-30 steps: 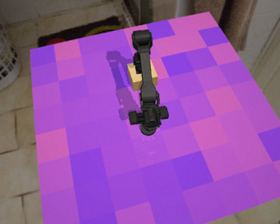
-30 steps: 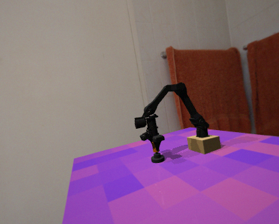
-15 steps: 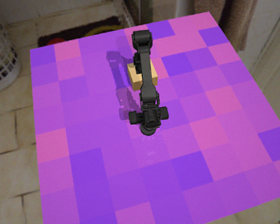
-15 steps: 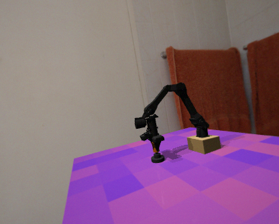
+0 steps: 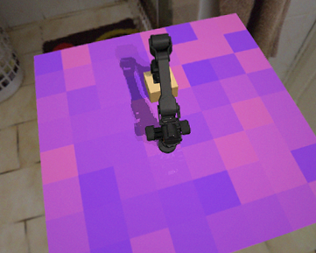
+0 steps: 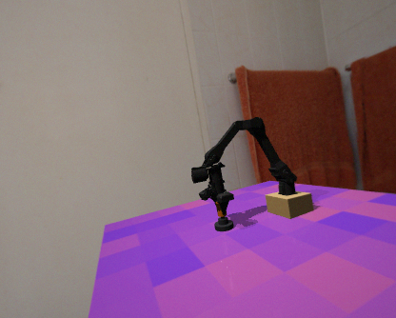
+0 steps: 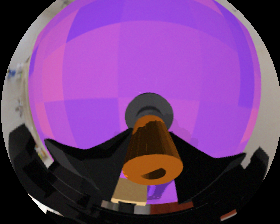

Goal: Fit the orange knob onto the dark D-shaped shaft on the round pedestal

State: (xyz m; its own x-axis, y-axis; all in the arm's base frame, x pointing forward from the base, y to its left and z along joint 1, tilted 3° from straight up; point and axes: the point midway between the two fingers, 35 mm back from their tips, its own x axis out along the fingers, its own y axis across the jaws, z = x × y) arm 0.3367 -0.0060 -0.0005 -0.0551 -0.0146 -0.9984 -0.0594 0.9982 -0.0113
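Right now the dark round pedestal is 40 mm below my gripper tip. From my gripper tip the other things lie so: orange knob 20 mm above.
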